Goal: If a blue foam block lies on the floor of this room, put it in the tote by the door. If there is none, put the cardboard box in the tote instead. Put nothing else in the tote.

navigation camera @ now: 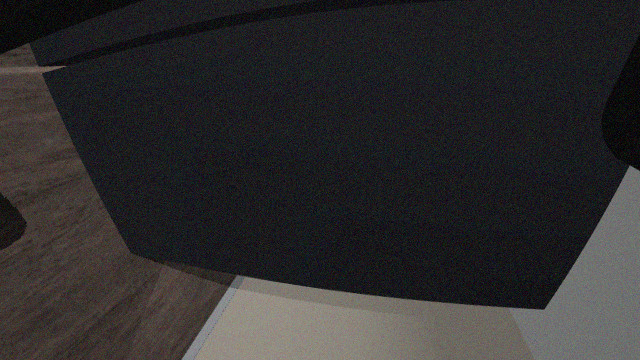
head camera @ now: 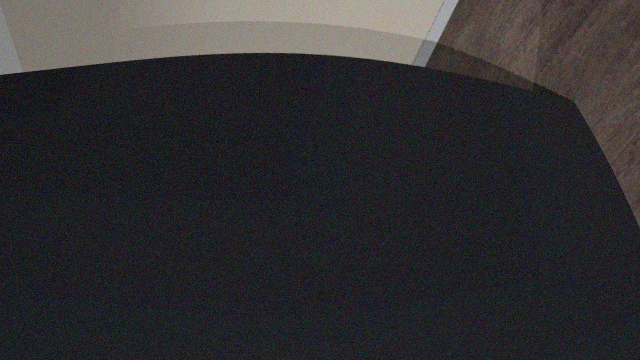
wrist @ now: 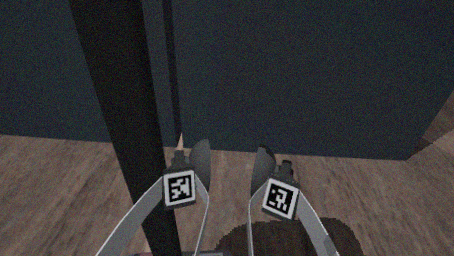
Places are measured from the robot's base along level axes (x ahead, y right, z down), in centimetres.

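Pixels of known places: gripper, fingertip midpoint: (wrist: pixel 232 159).
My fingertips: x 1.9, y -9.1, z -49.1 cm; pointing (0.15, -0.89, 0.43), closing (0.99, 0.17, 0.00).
Note:
Behind a point stands the place of what it marks.
No blue foam block, cardboard box or tote shows in these three views. My gripper (wrist: pixel 232 159) {x 1.9, y -9.1, z -49.1 cm} is in the lower middle of the wrist view. Its two fingertips stand apart with wooden floor visible between them, so it is open and empty. The fingertips appear in front of the lower edge of a large dark panel.
A large dark cabinet-like panel (head camera: pixel 320 200) {x 45.1, y -57.5, z -109.6 cm} (navigation camera: pixel 325 150) {x 24.3, y -60.1, z -112.4 cm} (wrist: pixel 310 75) {x 32.6, y -59.1, z -33.8 cm} fills much of every view. Beige wall (head camera: pixel 225 37) {x 186.2, y -107.9, z -117.0 cm} (navigation camera: pixel 320 335) {x 181.5, y -70.7, z -94.5 cm} and wooden floor (head camera: pixel 590 50) {x 87.5, y -31.1, z 0.0 cm} (navigation camera: pixel 65 300) {x 75.9, y -20.2, z -0.1 cm} (wrist: pixel 90 200) {x -36.4, y -40.7, z 0.0 cm} show past its edges. A black mast (wrist: pixel 122 100) {x -6.5, y -11.6, z -53.2 cm} stands left of the gripper.

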